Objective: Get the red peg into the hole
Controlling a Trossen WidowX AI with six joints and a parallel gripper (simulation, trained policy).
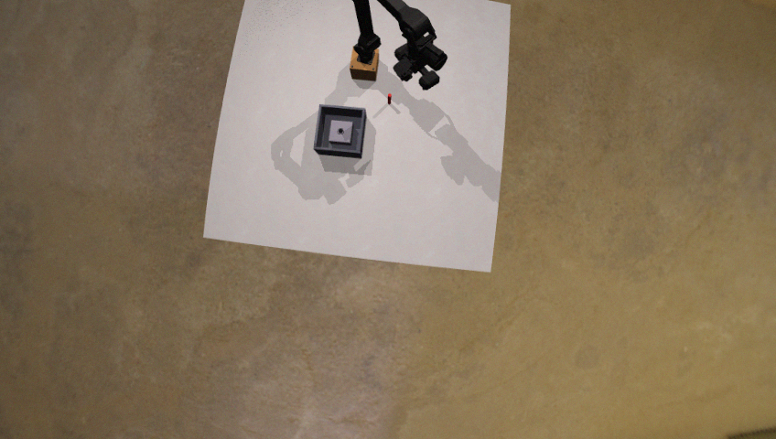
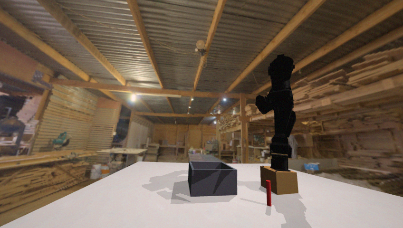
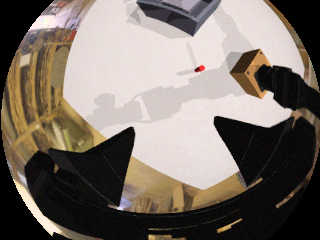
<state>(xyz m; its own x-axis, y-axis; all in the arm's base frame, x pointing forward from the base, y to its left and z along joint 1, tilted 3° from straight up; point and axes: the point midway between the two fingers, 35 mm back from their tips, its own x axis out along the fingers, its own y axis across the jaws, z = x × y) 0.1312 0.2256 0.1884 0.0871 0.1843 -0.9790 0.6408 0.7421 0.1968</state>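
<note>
The red peg is 200 mm below my gripper tip, 100 mm to the right of it and 10 mm ahead of it. From my gripper tip the other things lie so: dark grey box: 250 mm to the right, 210 mm below, 210 mm ahead; then grey plate: 250 mm to the right, 210 mm ahead, 190 mm below.
</note>
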